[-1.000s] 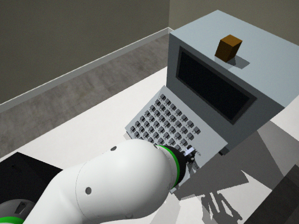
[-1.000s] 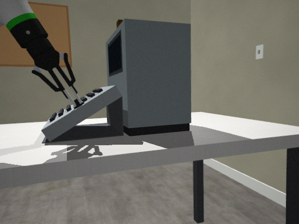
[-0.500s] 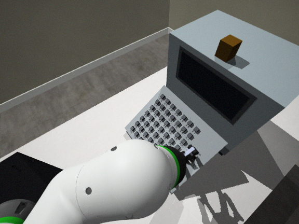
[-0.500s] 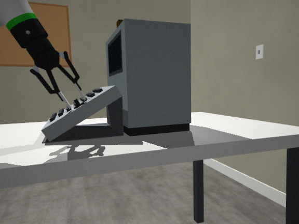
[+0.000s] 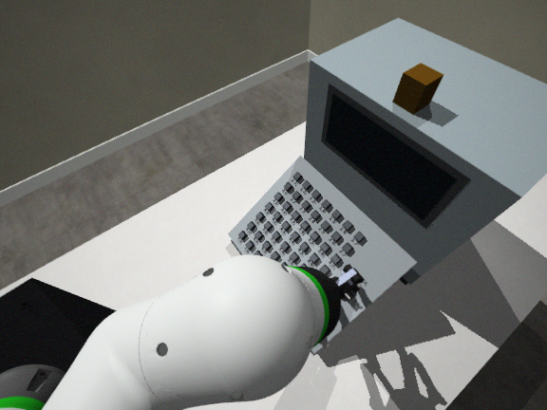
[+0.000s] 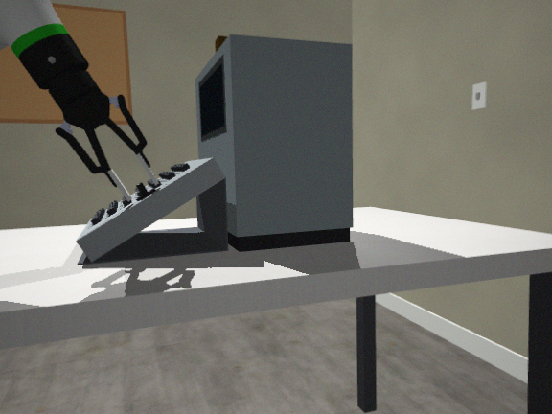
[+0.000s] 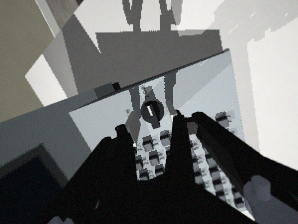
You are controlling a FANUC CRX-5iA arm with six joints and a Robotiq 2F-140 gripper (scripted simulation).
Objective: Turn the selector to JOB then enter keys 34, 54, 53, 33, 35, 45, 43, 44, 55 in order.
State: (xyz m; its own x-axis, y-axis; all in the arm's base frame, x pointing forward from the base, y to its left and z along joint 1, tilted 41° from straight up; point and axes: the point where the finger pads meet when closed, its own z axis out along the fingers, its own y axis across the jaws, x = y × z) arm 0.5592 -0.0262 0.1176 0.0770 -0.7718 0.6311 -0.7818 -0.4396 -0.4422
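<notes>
My hand is 10 mm short of the selector knob and 20 mm above it. From my hand the other things lie so: key: 20 mm ahead, 200 mm to the left, 10 mm below; then sloped keypad: 20 mm ahead, 120 mm to the left, 70 mm below.
</notes>
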